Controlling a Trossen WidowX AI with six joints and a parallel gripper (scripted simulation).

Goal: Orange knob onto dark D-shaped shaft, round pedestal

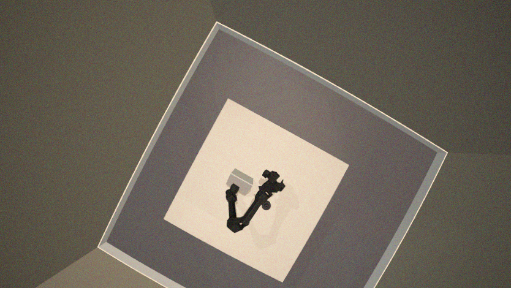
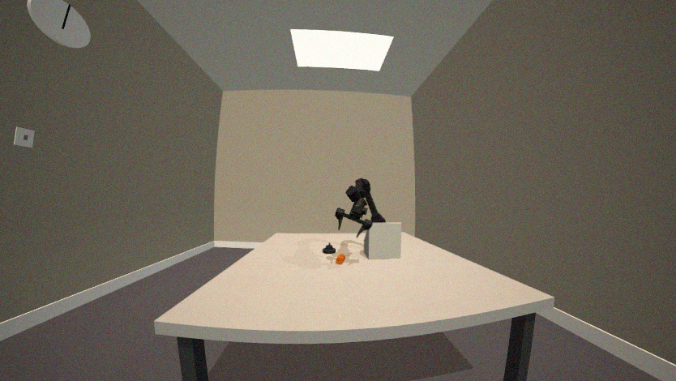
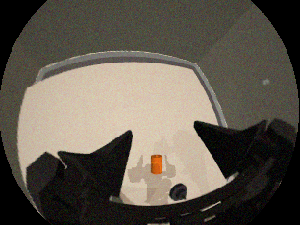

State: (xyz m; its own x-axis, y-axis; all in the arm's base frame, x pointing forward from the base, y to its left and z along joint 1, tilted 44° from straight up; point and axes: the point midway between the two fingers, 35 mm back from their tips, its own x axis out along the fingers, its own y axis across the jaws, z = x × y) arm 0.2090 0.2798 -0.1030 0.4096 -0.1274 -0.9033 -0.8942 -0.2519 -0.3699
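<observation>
The orange knob is 170 mm below my gripper tip, 120 mm to the right of it and 30 mm ahead of it. The rest, counted from my gripper tip: dark round pedestal 310 mm to the right, 160 mm below, 110 mm ahead.
</observation>
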